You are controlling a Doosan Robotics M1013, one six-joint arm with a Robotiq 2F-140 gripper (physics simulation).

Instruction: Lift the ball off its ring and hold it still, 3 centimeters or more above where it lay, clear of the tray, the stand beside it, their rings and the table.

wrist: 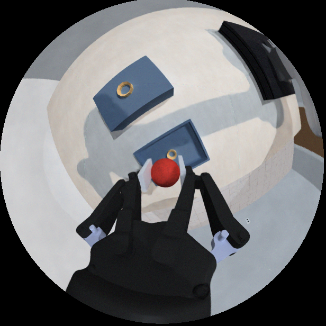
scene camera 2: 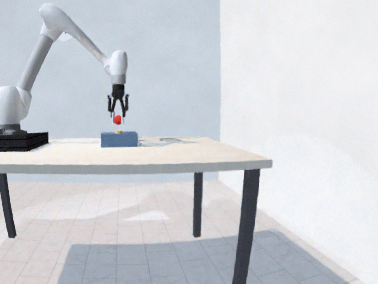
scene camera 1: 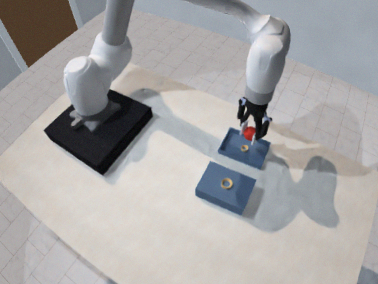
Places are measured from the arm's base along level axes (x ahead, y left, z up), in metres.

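Where they show: gripper, fingertip midpoint: [scene camera 2: 117, 123] [scene camera 1: 248, 138]; arm's base, link origin: [scene camera 2: 8, 134] [scene camera 1: 95, 111].
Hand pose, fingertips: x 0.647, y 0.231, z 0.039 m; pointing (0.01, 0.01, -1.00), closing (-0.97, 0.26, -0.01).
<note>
Each offset is from my fingertips to the top centre of the thing. "pt": to the spot under its first point. Level surfaces: height alone.
The red ball {0.002 m ahead, 0.009 m left, 0.048 m up} [scene camera 1: 249, 133] [scene camera 2: 117, 120] [wrist: 165, 173] is held between the two pale fingertips of my gripper [scene camera 1: 248, 135] [scene camera 2: 118, 120] [wrist: 165, 163], which is shut on it. The ball is up in the air above the blue tray {pt 0.096 m back, 0.037 m left, 0.103 m down} [scene camera 1: 229, 135] [wrist: 194, 131], with a visible gap below it. The tray's tan ring {pt 0.009 m back, 0.015 m left, 0.103 m down} [scene camera 1: 244, 148] [wrist: 172, 154] lies bare on the tray floor. In scene camera 2 the ball is above the level of the blue stand [scene camera 2: 119, 140], which hides the tray.
The blue stand [scene camera 1: 220, 194] [wrist: 150, 82] is beside the tray, with a tan ring {pt 0.022 m ahead, 0.195 m right, 0.040 m down} [scene camera 1: 226, 183] [scene camera 2: 118, 132] [wrist: 125, 89] on top. The arm's black base block [scene camera 1: 127, 131] [scene camera 2: 37, 140] [wrist: 250, 55] stands on the table {0.107 m down} [scene camera 1: 130, 215] [scene camera 2: 200, 155] [wrist: 80, 85].
</note>
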